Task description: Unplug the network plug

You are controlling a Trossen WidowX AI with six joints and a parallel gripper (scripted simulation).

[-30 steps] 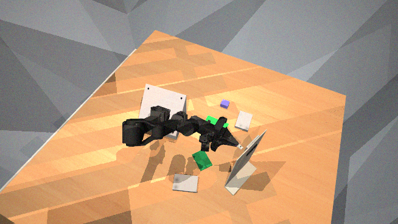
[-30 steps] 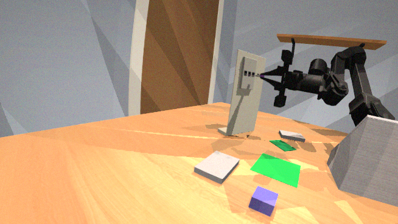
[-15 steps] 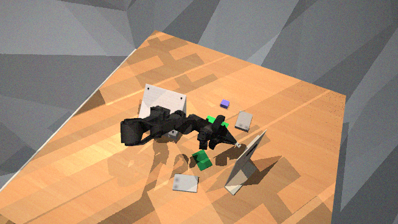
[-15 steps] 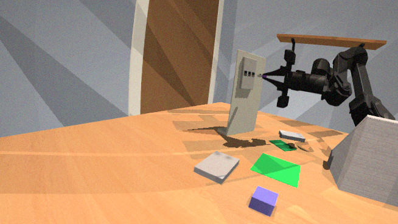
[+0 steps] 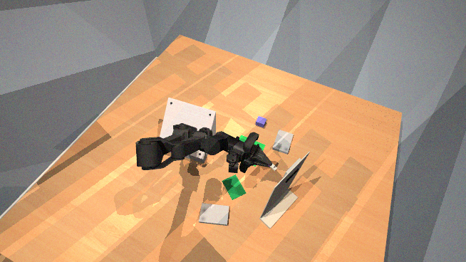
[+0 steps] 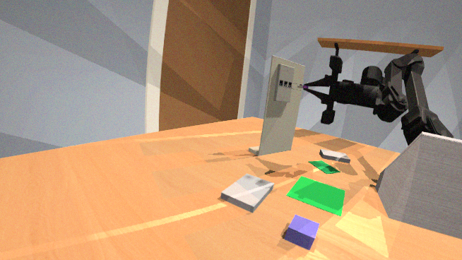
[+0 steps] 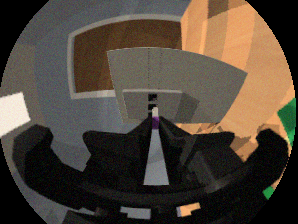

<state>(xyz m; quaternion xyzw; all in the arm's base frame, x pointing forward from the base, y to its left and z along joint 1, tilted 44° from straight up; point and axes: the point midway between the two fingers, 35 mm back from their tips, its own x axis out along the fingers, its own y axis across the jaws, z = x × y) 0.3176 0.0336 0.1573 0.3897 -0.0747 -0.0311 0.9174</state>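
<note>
Right now the bright green square is 230 mm below my gripper tip, 160 mm to the left of it and 110 mm behind it. The rest, counted from my gripper tip: network plug: 10 mm ahead; grey socket panel: 90 mm below, 70 mm ahead, 20 mm to the right.
</note>
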